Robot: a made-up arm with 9 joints. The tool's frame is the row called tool.
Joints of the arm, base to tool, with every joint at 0 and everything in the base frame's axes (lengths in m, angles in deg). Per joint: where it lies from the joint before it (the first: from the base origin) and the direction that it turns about. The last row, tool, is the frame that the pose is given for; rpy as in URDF.
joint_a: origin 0.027 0 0.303 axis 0 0 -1
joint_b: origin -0.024 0.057 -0.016 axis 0 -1 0
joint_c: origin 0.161 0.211 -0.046 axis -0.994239 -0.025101 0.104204
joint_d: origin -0.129 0.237 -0.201 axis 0 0 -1
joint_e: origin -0.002 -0.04 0.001 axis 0 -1 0
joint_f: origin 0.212 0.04 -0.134 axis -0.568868 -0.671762 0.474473
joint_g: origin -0.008 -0.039 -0.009 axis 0 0 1
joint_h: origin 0.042 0.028 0.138 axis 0 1 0
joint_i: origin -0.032 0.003 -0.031 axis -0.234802 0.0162 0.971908
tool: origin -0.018 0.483 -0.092 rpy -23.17 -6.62 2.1
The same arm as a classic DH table. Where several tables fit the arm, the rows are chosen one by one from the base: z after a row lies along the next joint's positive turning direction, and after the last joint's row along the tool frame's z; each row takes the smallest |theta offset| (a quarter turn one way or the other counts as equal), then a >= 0, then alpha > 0; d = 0 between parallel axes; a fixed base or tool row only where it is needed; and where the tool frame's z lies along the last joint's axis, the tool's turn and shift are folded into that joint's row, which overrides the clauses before.
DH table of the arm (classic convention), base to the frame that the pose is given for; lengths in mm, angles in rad. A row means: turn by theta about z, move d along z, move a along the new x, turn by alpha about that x. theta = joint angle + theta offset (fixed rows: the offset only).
base (fixed): d 0, theta_offset 0, a 27, alpha 3.1416
joint_a: d -287, theta_offset 0, a -24, alpha -1.5708
joint_b: d -263.9, theta_offset 1.4664, a -29, alpha -1.5457
joint_c: d -41.3, theta_offset -1.5682, a -240.2, alpha 1.6752
joint_d: d 212.9, theta_offset -1.5456, a -2, alpha -1.5708
joint_e: d 225.5, theta_offset 0.8756, a 32.9, alpha -0.8342
joint_f: d -296, theta_offset -1.0601, a 19.1, alpha -1.0764
joint_g: d 110.2, theta_offset 0.7027, a 42, alpha -1.5708
joint_h: d 31.4, theta_offset -0.237, a -38.4, alpha 1.5546
joint_i: d -1193.5, theta_offset -0.2547, a -159.9, alpha -0.3973
tool (fixed): d 1185.9, theta_offset 0.3166, a 0, alpha 0

